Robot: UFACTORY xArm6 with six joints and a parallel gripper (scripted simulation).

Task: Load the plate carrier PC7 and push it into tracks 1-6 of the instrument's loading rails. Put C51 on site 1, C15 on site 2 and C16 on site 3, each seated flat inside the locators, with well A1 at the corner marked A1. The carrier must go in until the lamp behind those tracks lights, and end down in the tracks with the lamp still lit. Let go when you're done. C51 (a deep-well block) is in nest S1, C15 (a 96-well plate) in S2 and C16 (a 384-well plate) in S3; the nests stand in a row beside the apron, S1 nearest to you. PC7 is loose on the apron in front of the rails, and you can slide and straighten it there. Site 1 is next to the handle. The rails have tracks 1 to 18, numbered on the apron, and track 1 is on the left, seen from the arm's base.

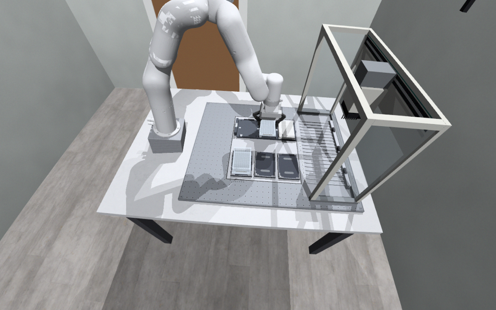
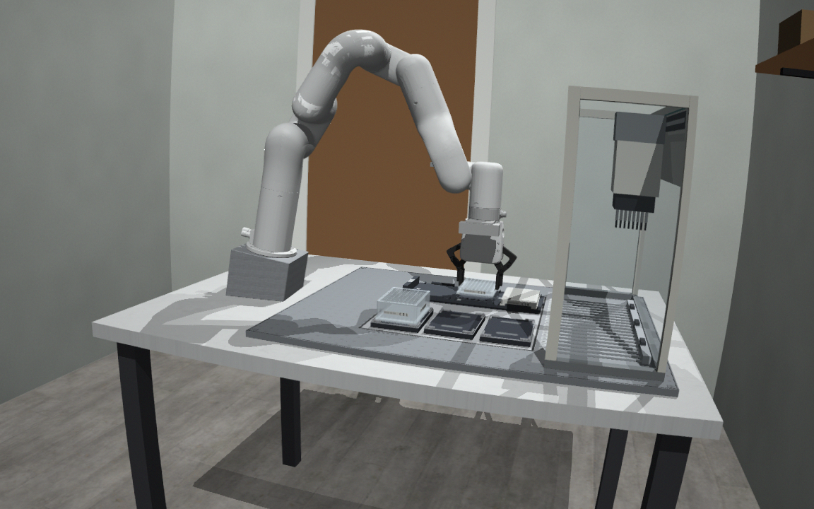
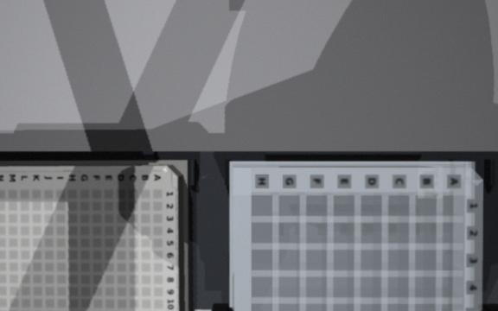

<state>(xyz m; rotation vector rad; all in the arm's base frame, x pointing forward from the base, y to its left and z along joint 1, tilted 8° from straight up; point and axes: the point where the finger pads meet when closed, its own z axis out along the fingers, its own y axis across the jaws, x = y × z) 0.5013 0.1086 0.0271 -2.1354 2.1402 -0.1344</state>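
My hand is 3 cm above the dark carrier PC7 and 1 cm past it. The rest, counted from my hand: front post: 39 cm to the right, 20 cm ahead, 20 cm above; nest S3: 23 cm to the right, 10 cm ahead, 4 cm below; nest S2: 23 cm to the right, 4 cm below, 1 cm behind.
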